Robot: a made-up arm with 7 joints. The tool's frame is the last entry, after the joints. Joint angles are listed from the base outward.
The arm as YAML. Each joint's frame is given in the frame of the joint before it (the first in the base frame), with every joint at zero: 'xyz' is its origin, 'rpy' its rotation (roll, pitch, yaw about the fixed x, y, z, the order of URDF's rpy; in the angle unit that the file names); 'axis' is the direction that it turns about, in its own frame. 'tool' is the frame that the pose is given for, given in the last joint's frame.
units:
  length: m
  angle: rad
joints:
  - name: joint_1
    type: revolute
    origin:
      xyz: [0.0, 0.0, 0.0]
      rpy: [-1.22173, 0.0, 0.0]
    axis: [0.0, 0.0, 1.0]
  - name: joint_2
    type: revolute
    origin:
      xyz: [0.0, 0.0, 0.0]
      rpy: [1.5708, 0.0, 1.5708]
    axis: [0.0, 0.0, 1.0]
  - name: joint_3
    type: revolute
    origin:
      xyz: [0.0, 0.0, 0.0]
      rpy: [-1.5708, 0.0, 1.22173]
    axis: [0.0, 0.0, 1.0]
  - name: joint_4
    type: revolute
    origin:
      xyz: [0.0, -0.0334, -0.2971]
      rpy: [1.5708, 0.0, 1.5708]
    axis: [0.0, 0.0, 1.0]
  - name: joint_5
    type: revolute
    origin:
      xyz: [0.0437, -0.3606, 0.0]
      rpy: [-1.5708, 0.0, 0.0]
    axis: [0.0, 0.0, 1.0]
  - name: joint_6
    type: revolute
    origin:
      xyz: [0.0, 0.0, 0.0]
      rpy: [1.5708, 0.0, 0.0]
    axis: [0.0, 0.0, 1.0]
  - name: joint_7
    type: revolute
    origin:
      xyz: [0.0, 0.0, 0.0]
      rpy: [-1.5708, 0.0, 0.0]
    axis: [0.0, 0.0, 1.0]
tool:
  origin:
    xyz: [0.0, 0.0, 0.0]
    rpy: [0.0, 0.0, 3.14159]
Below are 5 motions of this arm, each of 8 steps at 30 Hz.
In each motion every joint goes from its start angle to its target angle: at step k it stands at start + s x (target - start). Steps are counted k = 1, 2, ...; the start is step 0. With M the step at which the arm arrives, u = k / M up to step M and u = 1 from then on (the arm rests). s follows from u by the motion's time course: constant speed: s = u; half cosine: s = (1 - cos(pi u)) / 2; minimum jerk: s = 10 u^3 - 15 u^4 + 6 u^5.
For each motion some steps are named. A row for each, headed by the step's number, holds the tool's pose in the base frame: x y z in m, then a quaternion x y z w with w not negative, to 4 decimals.
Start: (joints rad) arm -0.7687 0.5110 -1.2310 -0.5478 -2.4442 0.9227 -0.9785
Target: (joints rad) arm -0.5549 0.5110 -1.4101 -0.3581 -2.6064 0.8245 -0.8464
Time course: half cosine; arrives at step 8
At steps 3, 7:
3: 0.4572 0.1104 -0.4584 -0.6330 -0.2626 0.3335 0.6474
7: 0.3696 0.1747 -0.5192 -0.5094 -0.2121 0.3933 0.7354

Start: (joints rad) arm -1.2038 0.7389 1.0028 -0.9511 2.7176 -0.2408 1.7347
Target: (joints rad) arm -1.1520 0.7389 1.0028 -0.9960 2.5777 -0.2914 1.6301
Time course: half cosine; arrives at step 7
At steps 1, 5, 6, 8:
1: 0.4355 0.4128 0.1562 0.7366 -0.3816 -0.0653 0.5546
5: 0.4268 0.4185 0.1490 0.7681 -0.2865 -0.1094 0.5621
6: 0.4252 0.4194 0.1478 0.7727 -0.2688 -0.1172 0.5629
8: 0.4246 0.4198 0.1473 0.7743 -0.2624 -0.1199 0.5632

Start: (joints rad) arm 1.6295 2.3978 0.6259 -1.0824 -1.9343 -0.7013 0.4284
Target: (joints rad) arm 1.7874 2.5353 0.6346 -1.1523 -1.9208 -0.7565 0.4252
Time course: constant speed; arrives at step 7
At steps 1, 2, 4, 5, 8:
1: 0.3882 0.4301 -0.1653 -0.0112 -0.4570 0.8885 0.0405
2: 0.3877 0.4230 -0.1794 0.0028 -0.4529 0.8900 0.0521
4: 0.3849 0.4084 -0.2077 0.0309 -0.4439 0.8924 0.0751
5: 0.3826 0.4009 -0.2220 0.0451 -0.4390 0.8932 0.0865
8: 0.3761 0.3857 -0.2505 0.0735 -0.4284 0.8940 0.1092

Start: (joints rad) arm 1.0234 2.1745 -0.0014 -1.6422 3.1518 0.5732 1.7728
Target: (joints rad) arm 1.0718 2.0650 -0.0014 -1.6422 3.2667 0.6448 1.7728
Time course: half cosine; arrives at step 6
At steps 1, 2, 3, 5, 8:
1: 0.2706 0.3895 -0.1768 -0.1682 0.1303 0.9688 0.1269
2: 0.2627 0.3927 -0.1815 -0.1711 0.1431 0.9687 0.1088
3: 0.2517 0.3970 -0.1878 -0.1753 0.1604 0.9677 0.0840
5: 0.2322 0.4036 -0.1984 -0.1835 0.1895 0.9637 0.0410
8: 0.2291 0.4045 -0.2001 -0.1848 0.1939 0.9628 0.0343

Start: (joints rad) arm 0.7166 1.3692 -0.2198 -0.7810 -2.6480 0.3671 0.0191
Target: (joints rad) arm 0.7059 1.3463 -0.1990 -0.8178 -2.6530 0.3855 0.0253
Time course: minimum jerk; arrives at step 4
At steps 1, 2, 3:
1: -0.0423 0.5865 -0.2459 -0.1819 -0.4029 0.8611 0.2512
2: -0.0380 0.5829 -0.2517 -0.1956 -0.3973 0.8612 0.2494
3: -0.0336 0.5792 -0.2573 -0.2094 -0.3917 0.8611 0.2475

